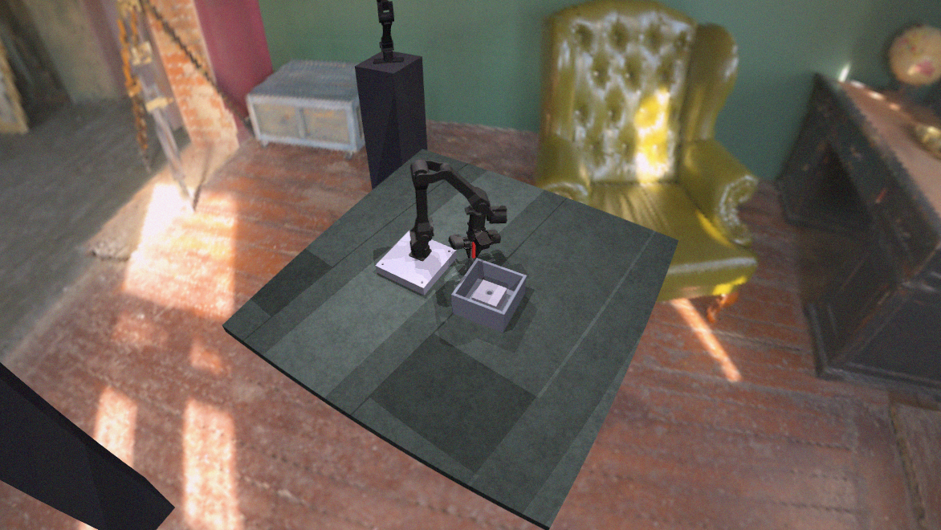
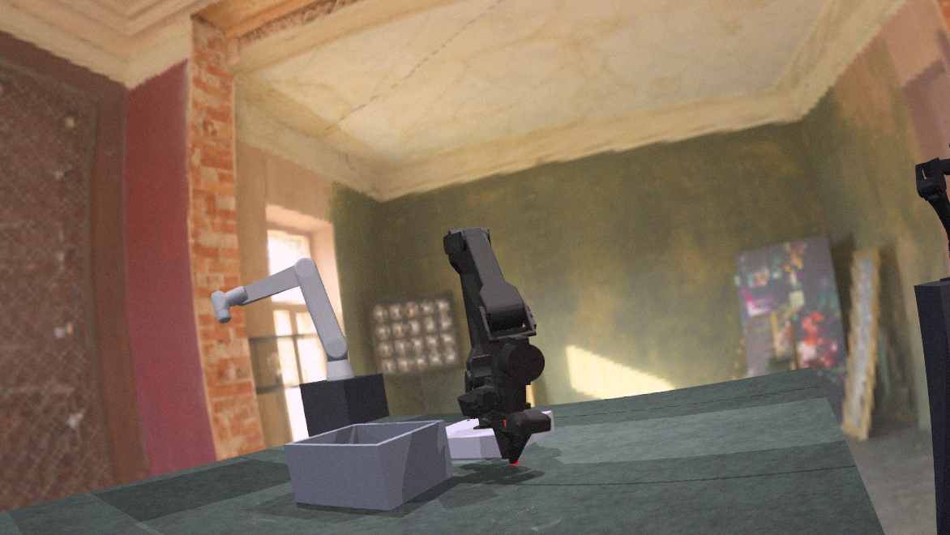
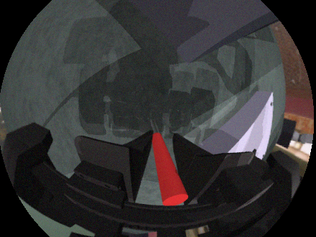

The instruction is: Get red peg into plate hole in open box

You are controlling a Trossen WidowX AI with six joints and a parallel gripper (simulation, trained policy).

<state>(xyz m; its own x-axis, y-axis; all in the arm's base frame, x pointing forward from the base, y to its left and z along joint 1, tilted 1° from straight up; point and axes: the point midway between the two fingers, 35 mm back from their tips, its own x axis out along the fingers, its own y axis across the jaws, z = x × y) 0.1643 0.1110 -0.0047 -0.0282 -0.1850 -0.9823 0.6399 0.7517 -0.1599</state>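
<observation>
My gripper tip is 16 cm short of the grey box, 17 cm to the left of it and 2 cm below it. The rest, counted from my gripper tip: red peg 1 cm to the left, 3 cm above.
</observation>
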